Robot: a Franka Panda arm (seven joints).
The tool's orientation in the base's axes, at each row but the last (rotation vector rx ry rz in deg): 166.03, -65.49, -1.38; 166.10, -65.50, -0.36; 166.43, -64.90, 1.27; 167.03, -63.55, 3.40; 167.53, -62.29, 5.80; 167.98, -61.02, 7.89; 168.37, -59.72, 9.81; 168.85, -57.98, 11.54
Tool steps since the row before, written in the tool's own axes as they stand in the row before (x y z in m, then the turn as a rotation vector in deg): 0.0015, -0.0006, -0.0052, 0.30, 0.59, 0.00; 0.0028, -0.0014, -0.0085, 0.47, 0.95, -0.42; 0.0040, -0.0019, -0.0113, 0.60, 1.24, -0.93; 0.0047, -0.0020, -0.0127, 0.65, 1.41, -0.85; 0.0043, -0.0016, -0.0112, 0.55, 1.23, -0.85; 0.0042, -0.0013, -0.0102, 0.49, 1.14, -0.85; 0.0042, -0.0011, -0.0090, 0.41, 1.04, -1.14; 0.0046, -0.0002, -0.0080, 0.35, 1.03, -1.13
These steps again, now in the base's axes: 0.0016, -0.0005, 0.0052, -0.18, -0.64, 0.02; 0.0031, -0.0007, 0.0085, -0.30, -1.01, 0.45; 0.0042, -0.0010, 0.0114, -0.40, -1.29, 0.96; 0.0045, -0.0012, 0.0129, -0.48, -1.46, 0.89; 0.0037, -0.0011, 0.0115, -0.43, -1.25, 0.88; 0.0033, -0.0012, 0.0105, -0.42, -1.15, 0.88; 0.0031, -0.0013, 0.0094, -0.45, -1.00, 1.16; 0.0028, -0.0022, 0.0085, -0.49, -0.96, 1.14
